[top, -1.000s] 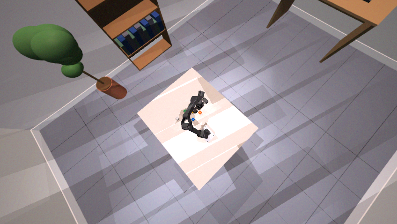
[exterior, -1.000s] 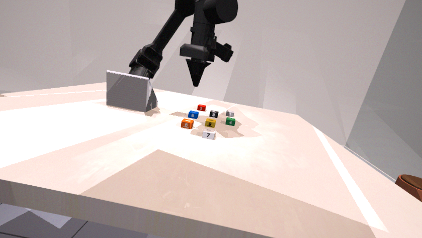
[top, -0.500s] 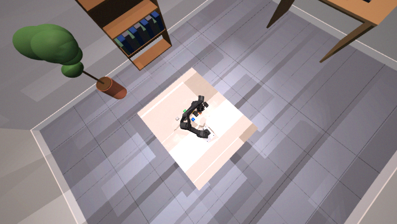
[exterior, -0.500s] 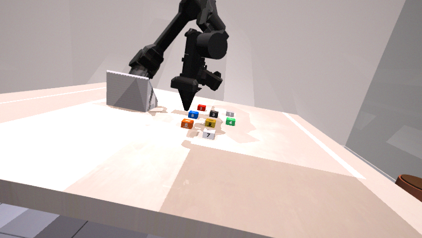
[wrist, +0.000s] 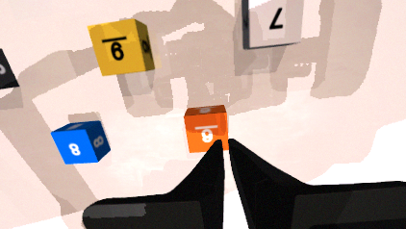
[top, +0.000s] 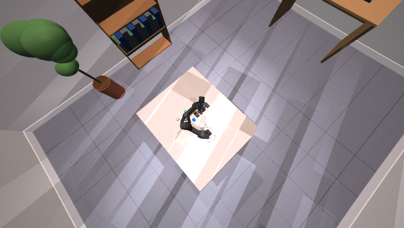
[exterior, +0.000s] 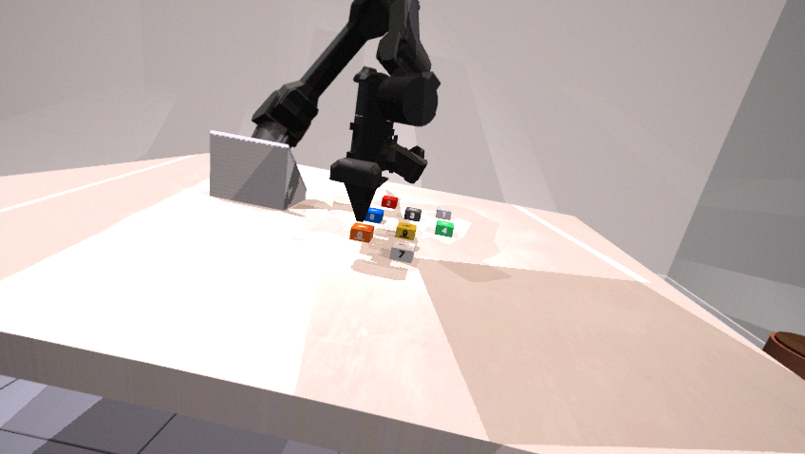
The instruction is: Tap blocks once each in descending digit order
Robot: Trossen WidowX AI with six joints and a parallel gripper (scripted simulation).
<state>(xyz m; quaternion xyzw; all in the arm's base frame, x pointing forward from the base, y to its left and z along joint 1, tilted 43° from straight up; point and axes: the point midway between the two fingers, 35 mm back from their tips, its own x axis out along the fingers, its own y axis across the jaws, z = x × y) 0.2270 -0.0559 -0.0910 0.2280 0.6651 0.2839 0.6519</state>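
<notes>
Now: the orange block 20 mm below my gripper tip and 10 mm to the left of it. Round my gripper tip: yellow 9 block: 70 mm to the left, 70 mm ahead, 20 mm below; then blue 8 block: 130 mm to the left, 20 mm below, 10 mm behind; then white 7 block: 80 mm ahead, 30 mm to the right, 20 mm below.
</notes>
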